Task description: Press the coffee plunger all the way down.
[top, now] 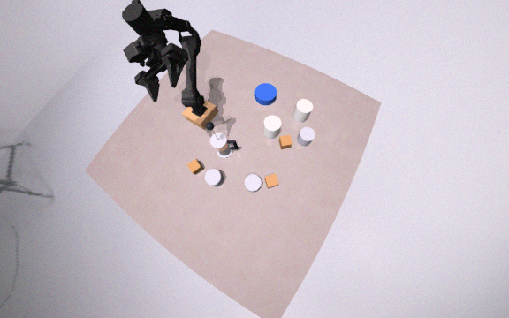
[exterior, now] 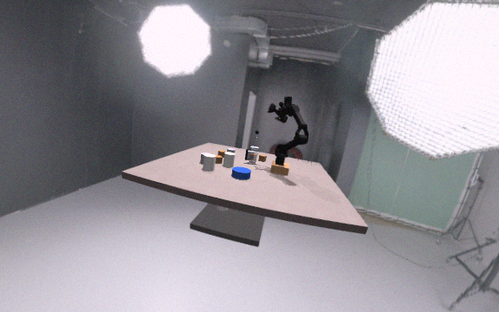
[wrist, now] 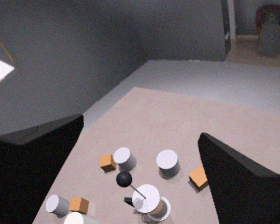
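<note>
Right now the coffee press is 29 cm below my gripper tip, 10 cm ahead of it and 4 cm to the left of it. From my gripper tip the other things lie so: blue disc 42 cm to the left, 39 cm below, 11 cm ahead.
</note>
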